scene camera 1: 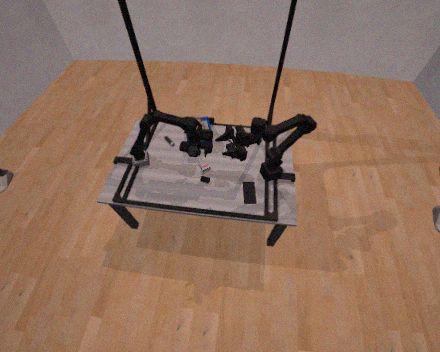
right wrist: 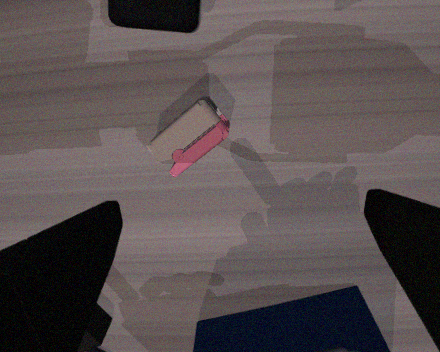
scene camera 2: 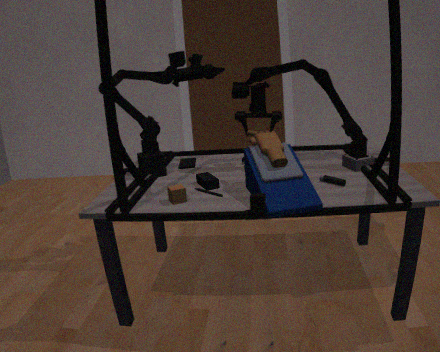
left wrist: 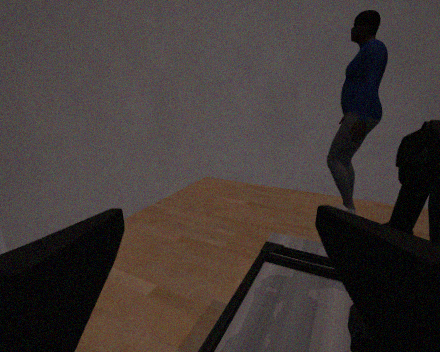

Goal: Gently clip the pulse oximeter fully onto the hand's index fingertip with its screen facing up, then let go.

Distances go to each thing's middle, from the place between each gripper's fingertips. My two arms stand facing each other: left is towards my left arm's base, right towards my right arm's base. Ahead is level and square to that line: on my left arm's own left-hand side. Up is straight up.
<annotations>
My right gripper is now 120 mm above the pulse oximeter (right wrist: 202, 126), 40 mm to the right of it and 10 mm past it. Also, from my right hand: blue stand (scene camera 2: 287, 197) 330 mm behind, 100 mm below, 70 mm to the right.
My left gripper is now 400 mm above the pulse oximeter, 160 mm past it and 120 mm to the left of it. The rest, counted from my left hand: blue stand 480 mm behind, 380 mm below, 220 mm to the right.
</annotations>
